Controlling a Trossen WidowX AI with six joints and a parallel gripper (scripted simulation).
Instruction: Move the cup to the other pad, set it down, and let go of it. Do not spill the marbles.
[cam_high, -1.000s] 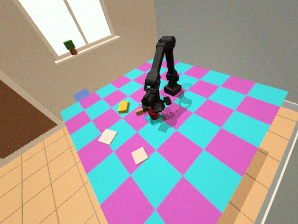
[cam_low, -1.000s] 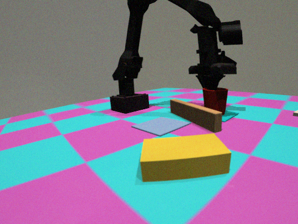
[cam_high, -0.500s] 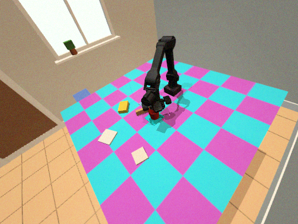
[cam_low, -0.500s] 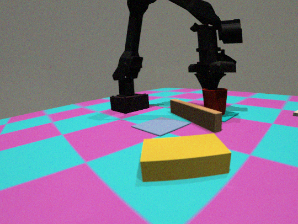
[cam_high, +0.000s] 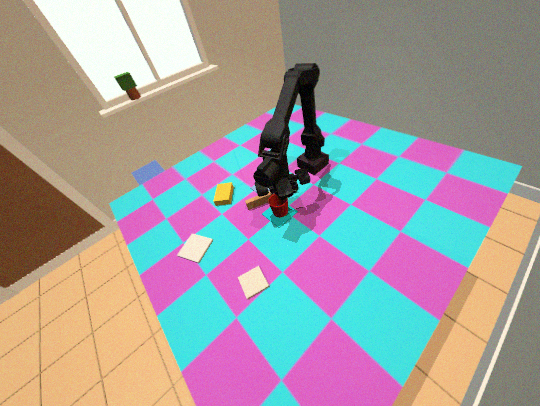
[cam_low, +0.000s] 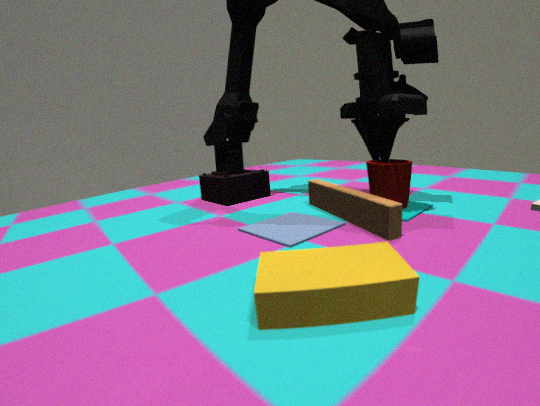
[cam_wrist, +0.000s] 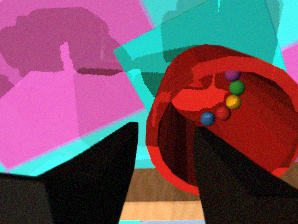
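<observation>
Right now the red cup is 3 cm ahead of my gripper tip, 1 cm to the right of it and 3 cm below it. Also, from my gripper tip: cyan pad (3 cm ahead, 1 cm to the right, 8 cm below); then grey-blue pad (18 cm to the right, 8 cm below); then wooden bar (2 cm ahead, 9 cm to the right, 6 cm below).
</observation>
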